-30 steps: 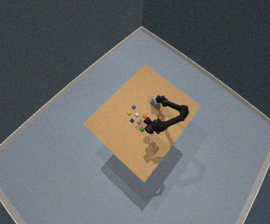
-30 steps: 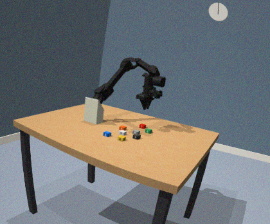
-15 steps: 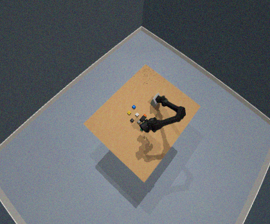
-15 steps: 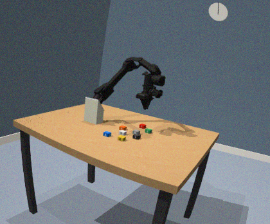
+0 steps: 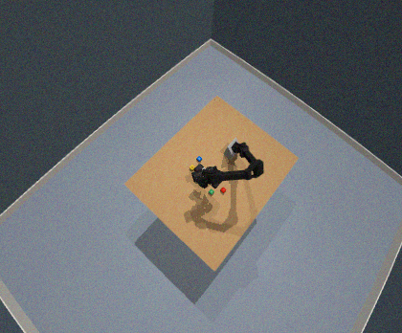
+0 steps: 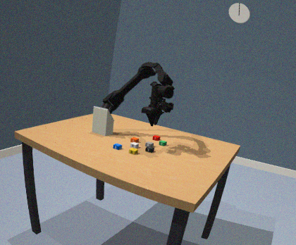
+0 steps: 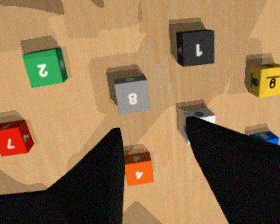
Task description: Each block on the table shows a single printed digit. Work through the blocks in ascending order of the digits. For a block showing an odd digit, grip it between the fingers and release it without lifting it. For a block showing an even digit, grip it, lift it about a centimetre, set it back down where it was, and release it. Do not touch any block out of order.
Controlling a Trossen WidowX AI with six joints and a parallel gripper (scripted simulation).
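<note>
The grey block lies 1 cm behind my gripper tip, 1 cm to the left of it and 11 cm below it. The rest, counted from my gripper tip: white block 7 cm behind, 6 cm to the right, 11 cm below; green block 3 cm ahead, 8 cm to the left, 11 cm below; black block 2 cm ahead, 6 cm to the right, 11 cm below.
</note>
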